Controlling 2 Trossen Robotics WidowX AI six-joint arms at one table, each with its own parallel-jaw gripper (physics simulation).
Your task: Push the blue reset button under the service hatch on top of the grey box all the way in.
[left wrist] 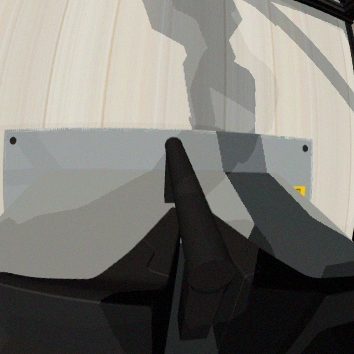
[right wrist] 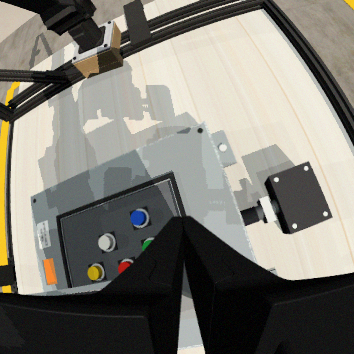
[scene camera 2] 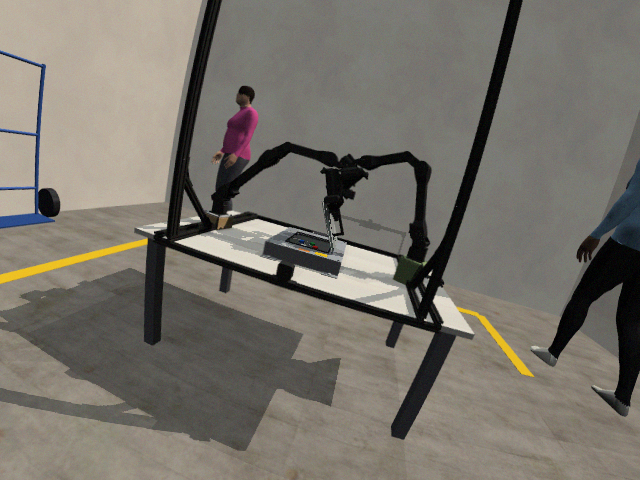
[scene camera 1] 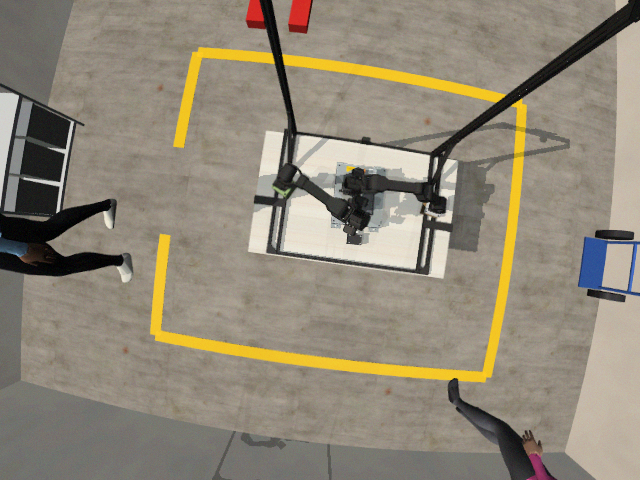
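Note:
The grey box (scene camera 2: 299,256) (right wrist: 170,150) lies on the table, its top opening uncovered. The service hatch (scene camera 2: 327,227) stands steeply raised beside the opening in scene camera 2. My left gripper (scene camera 2: 337,217) (left wrist: 187,216) is shut on the hatch's black handle (left wrist: 182,175). The blue reset button (right wrist: 138,218) (scene camera 2: 301,241) is inside the opening; its cap shows above its collar in the right wrist view. My right gripper (right wrist: 180,224) is shut and empty; in that view its tips appear right of the blue button, at the opening's edge. Their height is unclear.
White (right wrist: 106,242), yellow (right wrist: 94,272), red (right wrist: 125,267) and green (right wrist: 148,245) buttons share the panel. A black square module (right wrist: 300,197) sits by the box's right side in the right wrist view. Black frame rails (scene camera 2: 289,287) edge the table; people stand around it.

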